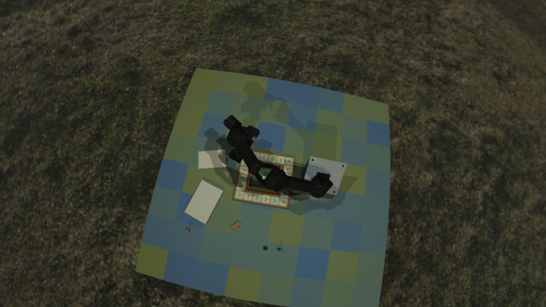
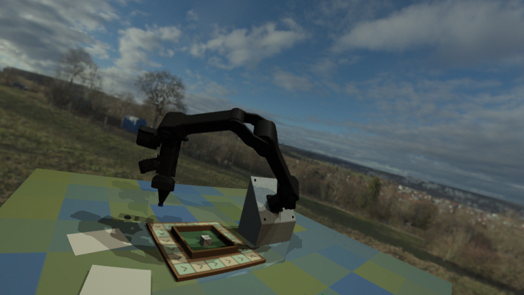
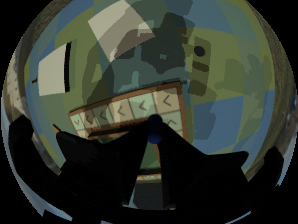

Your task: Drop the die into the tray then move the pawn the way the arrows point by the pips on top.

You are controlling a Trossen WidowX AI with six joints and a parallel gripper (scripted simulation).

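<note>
The white die is 120 mm behind my gripper tip, 100 mm to the left of it and 80 mm below it. Round my gripper tip: orange pawn 450 mm to the left, 200 mm ahead, 90 mm below; tan block 370 mm to the left, 100 mm below, 30 mm behind; blue pawn 10 mm above.
</note>
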